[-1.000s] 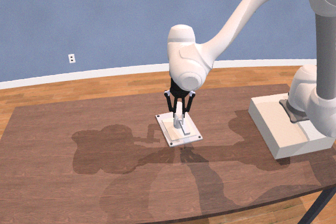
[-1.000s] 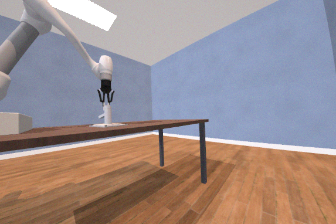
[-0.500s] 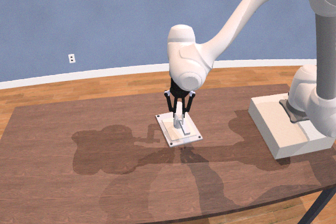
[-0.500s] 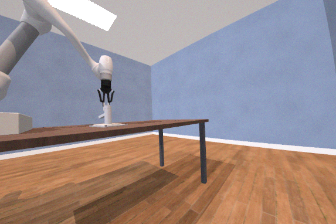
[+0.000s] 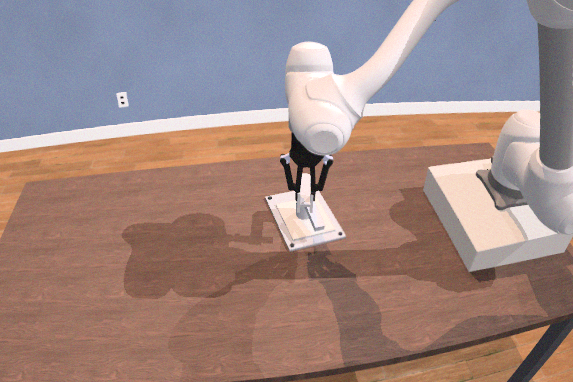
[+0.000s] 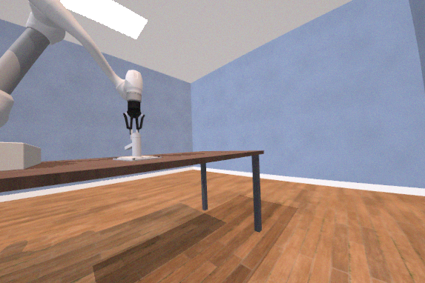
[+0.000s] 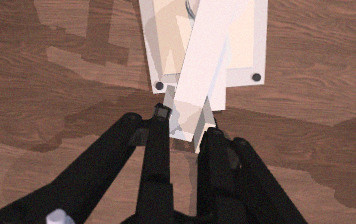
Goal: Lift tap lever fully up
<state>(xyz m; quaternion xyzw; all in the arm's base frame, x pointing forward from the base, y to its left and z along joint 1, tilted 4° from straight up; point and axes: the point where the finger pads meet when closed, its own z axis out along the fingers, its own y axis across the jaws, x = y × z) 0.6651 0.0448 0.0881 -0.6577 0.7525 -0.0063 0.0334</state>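
Right now my hand is 1 cm past the tap, 7 cm to the left of it and 5 cm above it. The rest, counted from my hand: lever: 1 cm behind, 4 cm to the right.
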